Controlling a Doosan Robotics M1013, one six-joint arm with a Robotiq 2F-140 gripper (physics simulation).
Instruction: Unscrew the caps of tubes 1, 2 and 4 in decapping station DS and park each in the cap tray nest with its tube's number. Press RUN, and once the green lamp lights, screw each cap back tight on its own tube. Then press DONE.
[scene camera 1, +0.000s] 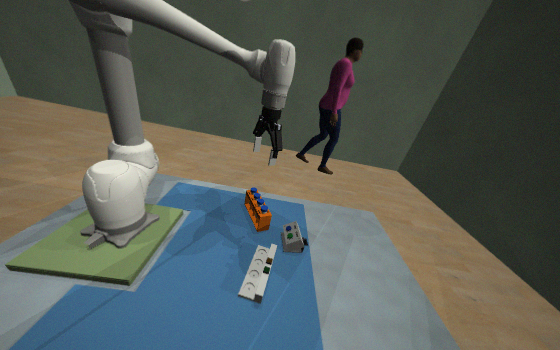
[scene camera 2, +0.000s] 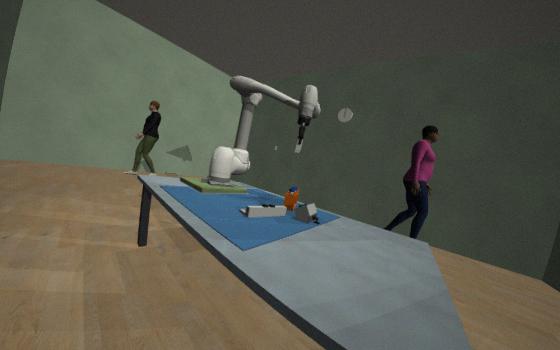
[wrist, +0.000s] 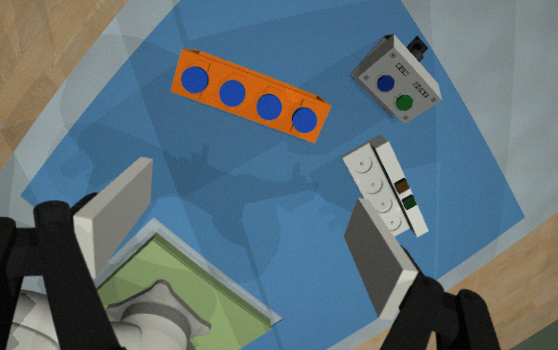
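Pixels of known places: gripper, fingertip midpoint: (scene camera 1: 263, 158) (scene camera 2: 297, 151) (wrist: 254, 200); arm's base, link origin: (scene camera 1: 123, 225) (scene camera 2: 218, 183) (wrist: 159, 317).
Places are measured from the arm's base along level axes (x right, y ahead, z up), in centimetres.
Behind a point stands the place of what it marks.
An orange station (scene camera 1: 263, 223) {z 2.4, x -22.6, y 52.4 cm} (scene camera 2: 290, 200) {z 3.3, x -23.3, y 53.4 cm} (wrist: 250, 122) stands upright on the blue mat, with a row of blue caps (scene camera 1: 260, 202) (scene camera 2: 293, 189) (wrist: 232, 93) seated along its top. A white cap tray (scene camera 1: 248, 293) {z -1.4, x 7.8, y 57.2 cm} (scene camera 2: 266, 212) {z -0.5, x -0.6, y 62.0 cm} (wrist: 372, 172) {z -1.5, x -7.3, y 57.4 cm} has a row of round nests with no caps in them. Beside them are an amber and a green lamp window (scene camera 1: 266, 270) {z 2.7, x 0.4, y 60.8 cm} (wrist: 409, 202) {z 2.7, x -0.3, y 60.7 cm}, both dark. A grey box (scene camera 1: 293, 243) {z 3.2, x -15.7, y 68.2 cm} (scene camera 2: 306, 213) {z 1.9, x -16.9, y 71.8 cm} (wrist: 422, 102) {z 4.6, x -17.4, y 68.5 cm} carries a blue and a green button; its lettering is too blurred to read. My gripper (scene camera 1: 265, 152) {z 32.7, x -28.6, y 45.6 cm} (scene camera 2: 298, 145) {z 32.7, x -28.6, y 45.6 cm} (wrist: 254, 200) {z 32.7, x -28.6, y 45.6 cm} is open and empty, high above the mat.
The blue mat (scene camera 1: 200, 310) {z -2.6, x 16.7, y 45.0 cm} (scene camera 2: 200, 210) {z -2.6, x 26.2, y 52.8 cm} (wrist: 280, 210) {z -2.6, x -8.9, y 38.2 cm} lies on the grey table (scene camera 1: 355, 280) {z -2.9, x -12.8, y 97.0 cm} (scene camera 2: 350, 275) {z -2.9, x 3.3, y 106.5 cm}. The arm's base stands on a green plate (scene camera 1: 65, 255) {z 0.0, x 16.7, y -3.7 cm} (scene camera 2: 200, 186) {z 0.0, x 17.0, y 15.6 cm} (wrist: 220, 310) {z 0.1, x 5.3, y 13.8 cm}. A person in pink (scene camera 1: 340, 82) (scene camera 2: 421, 160) and a person in black (scene camera 2: 151, 125) are beyond the table.
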